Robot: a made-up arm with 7 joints. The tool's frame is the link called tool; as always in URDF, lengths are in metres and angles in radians. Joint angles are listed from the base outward.
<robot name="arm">
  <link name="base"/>
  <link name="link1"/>
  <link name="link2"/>
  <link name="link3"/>
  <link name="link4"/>
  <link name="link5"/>
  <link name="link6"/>
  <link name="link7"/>
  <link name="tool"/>
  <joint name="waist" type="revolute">
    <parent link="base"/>
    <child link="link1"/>
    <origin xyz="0 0 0.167" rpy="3.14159 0 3.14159"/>
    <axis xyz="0 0 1"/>
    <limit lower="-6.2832" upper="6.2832"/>
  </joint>
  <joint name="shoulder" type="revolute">
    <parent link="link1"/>
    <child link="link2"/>
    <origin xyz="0 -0.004 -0.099" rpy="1.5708 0 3.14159"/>
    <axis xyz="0 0 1"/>
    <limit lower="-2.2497" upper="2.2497"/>
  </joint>
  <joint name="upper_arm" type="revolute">
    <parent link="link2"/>
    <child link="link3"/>
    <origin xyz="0 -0.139 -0.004" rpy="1.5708 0 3.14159"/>
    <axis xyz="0 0 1"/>
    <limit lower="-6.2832" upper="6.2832"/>
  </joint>
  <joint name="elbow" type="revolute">
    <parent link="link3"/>
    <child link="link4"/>
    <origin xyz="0 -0.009 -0.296" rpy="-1.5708 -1.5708 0"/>
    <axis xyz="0 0 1"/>
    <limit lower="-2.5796" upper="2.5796"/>
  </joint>
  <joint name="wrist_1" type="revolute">
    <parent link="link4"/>
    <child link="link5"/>
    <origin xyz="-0.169 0 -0.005" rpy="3.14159 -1.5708 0"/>
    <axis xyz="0 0 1"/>
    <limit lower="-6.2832" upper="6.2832"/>
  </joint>
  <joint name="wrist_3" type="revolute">
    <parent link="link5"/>
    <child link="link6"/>
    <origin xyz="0 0 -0.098" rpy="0 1.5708 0"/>
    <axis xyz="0 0 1"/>
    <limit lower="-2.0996" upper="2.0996"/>
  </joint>
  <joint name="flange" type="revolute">
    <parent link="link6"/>
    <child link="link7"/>
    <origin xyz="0.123 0 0" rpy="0 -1.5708 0"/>
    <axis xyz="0 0 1"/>
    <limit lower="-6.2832" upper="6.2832"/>
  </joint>
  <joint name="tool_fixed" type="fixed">
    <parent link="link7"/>
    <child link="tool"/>
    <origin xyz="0 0 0" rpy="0 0 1.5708"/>
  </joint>
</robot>
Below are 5 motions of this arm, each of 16 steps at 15 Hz.
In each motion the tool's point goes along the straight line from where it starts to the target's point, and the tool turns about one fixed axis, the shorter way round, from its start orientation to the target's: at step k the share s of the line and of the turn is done. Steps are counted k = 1, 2, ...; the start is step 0. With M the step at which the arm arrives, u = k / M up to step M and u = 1 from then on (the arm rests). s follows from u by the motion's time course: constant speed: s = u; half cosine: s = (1 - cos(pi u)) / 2; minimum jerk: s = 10 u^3 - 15 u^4 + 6 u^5.
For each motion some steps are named. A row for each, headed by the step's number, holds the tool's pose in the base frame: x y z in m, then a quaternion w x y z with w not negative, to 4 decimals.
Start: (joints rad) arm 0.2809 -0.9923 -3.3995 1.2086 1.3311 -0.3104 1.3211
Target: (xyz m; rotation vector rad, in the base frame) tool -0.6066 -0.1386 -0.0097 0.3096 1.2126 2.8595
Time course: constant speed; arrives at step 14
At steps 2, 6, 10, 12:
2: -0.6673 0.0402 0.2552 0.2123 0.3993 0.3232 0.8313
6: -0.6471 -0.0194 0.1669 0.1469 0.3035 0.3507 0.8737
10: -0.6268 -0.0790 0.0786 0.0791 0.2030 0.3726 0.9021
12: -0.6167 -0.1088 0.0345 0.0447 0.1514 0.3813 0.9109

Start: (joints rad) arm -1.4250 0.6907 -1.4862 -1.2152 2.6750 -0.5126 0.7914
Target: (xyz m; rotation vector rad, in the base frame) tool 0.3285 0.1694 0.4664 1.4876 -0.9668 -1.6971
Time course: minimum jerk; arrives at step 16
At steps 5, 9, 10, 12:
5: 0.3761 0.2828 0.7128 0.2580 0.7920 -0.4217 -0.3583
9: 0.3508 0.2225 0.5818 0.3052 0.6867 -0.4019 -0.5232
10: 0.3445 0.2075 0.5491 0.3151 0.6559 -0.3944 -0.5613
12: 0.3345 0.1837 0.4975 0.3291 0.6038 -0.3804 -0.6184

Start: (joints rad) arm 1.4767 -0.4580 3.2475 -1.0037 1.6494 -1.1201 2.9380
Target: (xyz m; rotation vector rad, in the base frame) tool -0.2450 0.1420 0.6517 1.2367 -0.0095 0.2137
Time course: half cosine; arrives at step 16
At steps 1, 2, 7, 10, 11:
1: -0.1365 0.0323 0.9269 0.5463 0.0943 0.8169 0.1589
2: -0.1396 0.0355 0.9190 0.5645 0.1126 0.8020 0.1595
7: -0.1795 0.0758 0.8177 0.7476 0.3328 0.5536 0.1545
10: -0.2112 0.1078 0.7375 0.8171 0.4748 0.2980 0.1346
11: -0.2207 0.1174 0.7134 0.8236 0.5093 0.2151 0.1262

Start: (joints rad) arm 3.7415 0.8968 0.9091 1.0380 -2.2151 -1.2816 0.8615
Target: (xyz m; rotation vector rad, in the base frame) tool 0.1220 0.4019 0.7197 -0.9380 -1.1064 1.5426
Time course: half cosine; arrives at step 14
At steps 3, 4, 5, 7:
3: -0.1790 0.5081 0.5415 0.0879 -0.5816 -0.3887 0.7092
4: -0.1523 0.4986 0.5574 0.1257 -0.5687 -0.3983 0.7086
5: -0.1203 0.4873 0.5763 0.1707 -0.5521 -0.4089 0.7063
7: -0.0470 0.4615 0.6197 0.2719 -0.5090 -0.4293 0.6948

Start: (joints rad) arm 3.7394 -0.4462 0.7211 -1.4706 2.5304 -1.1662 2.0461
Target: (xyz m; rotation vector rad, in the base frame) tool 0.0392 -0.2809 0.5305 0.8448 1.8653 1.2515
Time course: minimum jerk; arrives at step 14
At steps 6, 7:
6: 0.1501 -0.3726 0.6286 0.1628 0.1899 0.8782 0.4078
7: 0.1269 -0.3534 0.6081 0.2063 0.2206 0.8521 0.4274

